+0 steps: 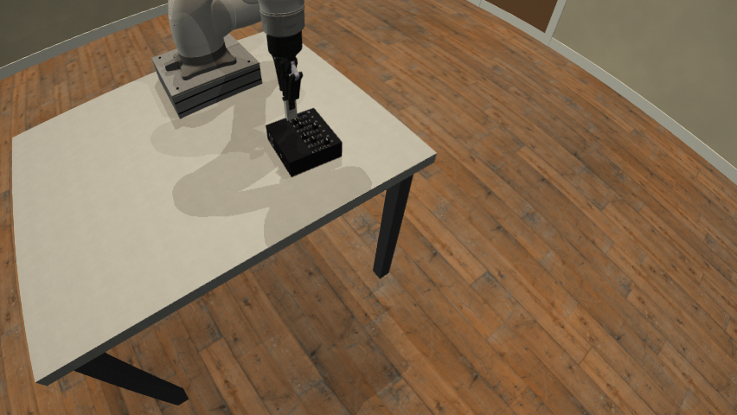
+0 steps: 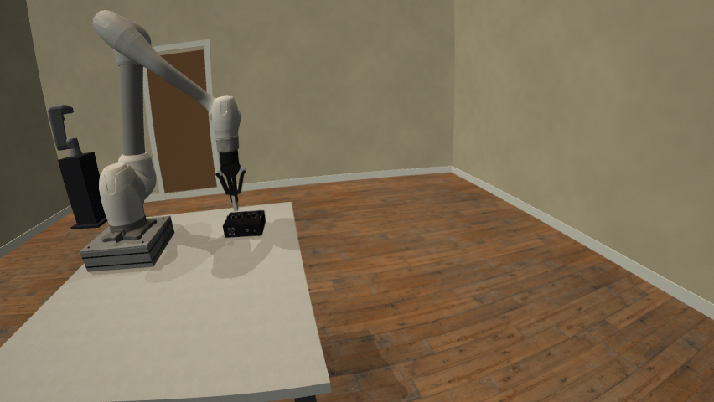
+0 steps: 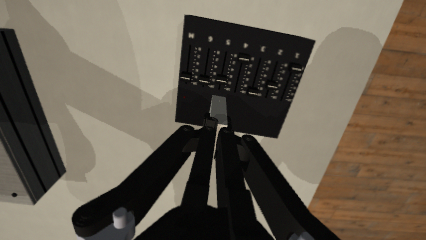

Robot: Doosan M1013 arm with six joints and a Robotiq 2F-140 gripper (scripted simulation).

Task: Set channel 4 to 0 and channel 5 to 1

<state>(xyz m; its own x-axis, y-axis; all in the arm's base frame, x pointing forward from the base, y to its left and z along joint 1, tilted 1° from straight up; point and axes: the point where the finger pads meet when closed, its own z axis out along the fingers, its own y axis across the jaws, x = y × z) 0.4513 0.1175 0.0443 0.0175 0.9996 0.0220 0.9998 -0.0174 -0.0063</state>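
The channel 5 fader cap lies 20 mm to the left of my hand and 70 mm below it. From my hand the other things lie so: channel 4 fader cap 20 mm ahead, 50 mm to the left, 70 mm below; then channel 2 fader cap 70 mm ahead, 30 mm to the left, 70 mm below; then channel 3 fader cap 40 mm ahead, 10 mm to the left, 70 mm below.
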